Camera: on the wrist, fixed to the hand. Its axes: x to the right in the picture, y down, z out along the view.
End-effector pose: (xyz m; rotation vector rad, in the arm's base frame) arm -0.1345 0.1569 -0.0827 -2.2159 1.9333 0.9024
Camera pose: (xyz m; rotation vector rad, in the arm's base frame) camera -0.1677 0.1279 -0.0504 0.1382 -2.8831 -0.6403
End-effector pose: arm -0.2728 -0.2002 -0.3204 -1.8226 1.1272 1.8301
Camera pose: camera -0.2895 -0.2515 -0.3118 0.3375 -2.0820 -1.5270
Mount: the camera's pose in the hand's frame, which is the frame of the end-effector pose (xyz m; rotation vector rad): 0.0094 0.0471 -0.0261 0.1806 -0.1152 1.5660
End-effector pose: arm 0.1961 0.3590 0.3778 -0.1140 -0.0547 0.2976
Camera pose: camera 0.1933 0.4038 0.3466 0.0667 -0.0425 1.8695
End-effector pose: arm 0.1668 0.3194 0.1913 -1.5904 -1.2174 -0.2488
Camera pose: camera 0.2190 0.3076 0.1800 -1.9330 0.1815 0.9227
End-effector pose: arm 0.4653 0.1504 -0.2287 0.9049 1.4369 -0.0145
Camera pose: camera 0.4697 0.2011 -0.2088 1.9163 0.3201 0.9517
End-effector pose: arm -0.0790 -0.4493 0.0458 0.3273 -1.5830 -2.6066
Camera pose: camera -0.0846 -0.4955 0.0745 -0.7663 -1.1852 -1.2461
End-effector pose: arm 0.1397 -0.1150 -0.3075 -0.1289 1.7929 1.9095
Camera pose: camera 0.1045 -0.1369 -0.2719 -1.3134 -1.4562 -1.6777
